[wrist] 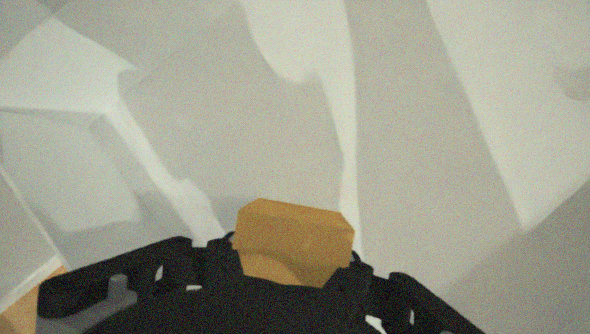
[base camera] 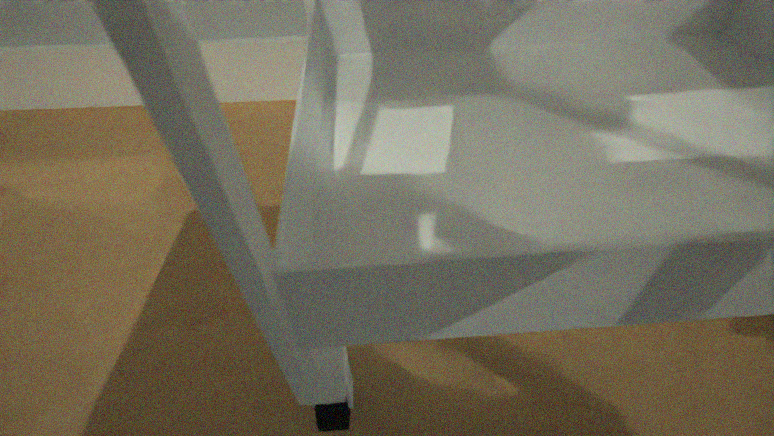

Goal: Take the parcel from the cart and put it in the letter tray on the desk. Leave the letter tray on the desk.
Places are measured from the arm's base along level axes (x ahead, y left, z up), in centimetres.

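Pixels of known places: gripper, fingertip midpoint: [wrist: 291,247].
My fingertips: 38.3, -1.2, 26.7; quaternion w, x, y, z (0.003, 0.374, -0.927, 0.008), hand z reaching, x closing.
Note:
Behind a point stands the place of what it marks, as x, y, z.
The parcel [wrist: 295,225] {40.1, -3.2, 31.6}, an orange-brown block with bevelled edges, shows at the lower middle of the wrist view. My black gripper [wrist: 291,247] {38.3, -1.2, 26.7} is shut on it, with a finger against its left side and a finger against its right side. The lower part of the parcel is hidden behind the gripper. The pale grey cart [base camera: 346,303] {21.5, 2.5, -22.4} [wrist: 410,150] {38.6, -11.6, 26.6} lies behind the parcel in the wrist view, and part of its walled shelf fills the right of the base camera view. I cannot tell whether the parcel touches the cart's surface. The desk and letter tray do not show in either view.
A slanting grey cart post [base camera: 216,157] {20.8, 5.3, -13.1} runs down to a black foot [base camera: 333,417] {20.8, 4.7, -35.8} at the lower middle of the base camera view. The brown floor [base camera: 64,243] {41.4, 34.9, -39.6} [wrist: 20,312] {66.0, 118.2, -39.6} shows beside the cart. A pale baseboard [base camera: 249,70] {68.0, 18.4, -34.7} runs along the wall behind.

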